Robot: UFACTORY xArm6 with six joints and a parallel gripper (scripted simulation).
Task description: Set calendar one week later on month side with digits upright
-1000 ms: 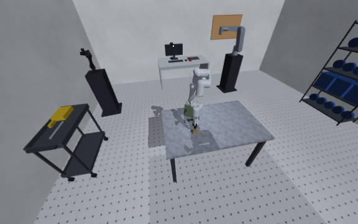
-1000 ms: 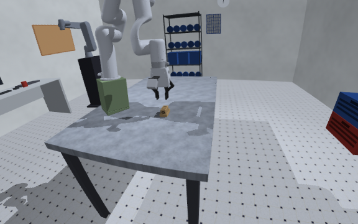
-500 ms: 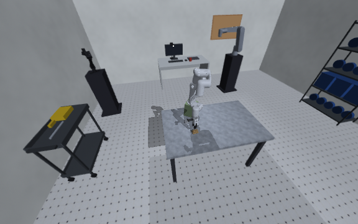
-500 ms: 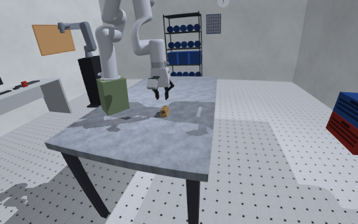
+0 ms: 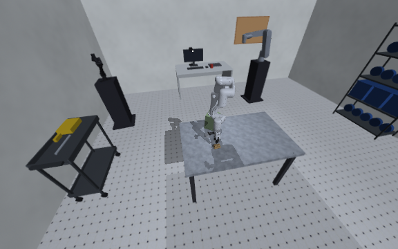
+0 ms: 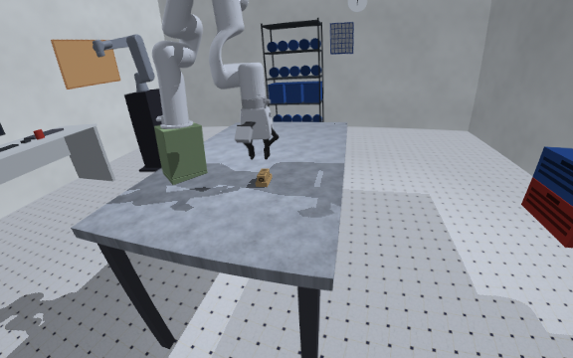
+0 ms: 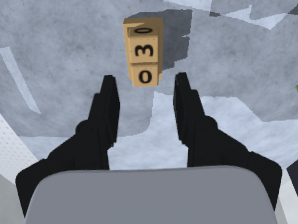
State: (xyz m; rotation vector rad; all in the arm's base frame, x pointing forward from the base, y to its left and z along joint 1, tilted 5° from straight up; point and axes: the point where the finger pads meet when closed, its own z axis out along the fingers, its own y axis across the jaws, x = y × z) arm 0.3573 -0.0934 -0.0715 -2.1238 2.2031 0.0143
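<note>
The tray is 110 mm below my hand and 20 mm to the left of it.
</note>
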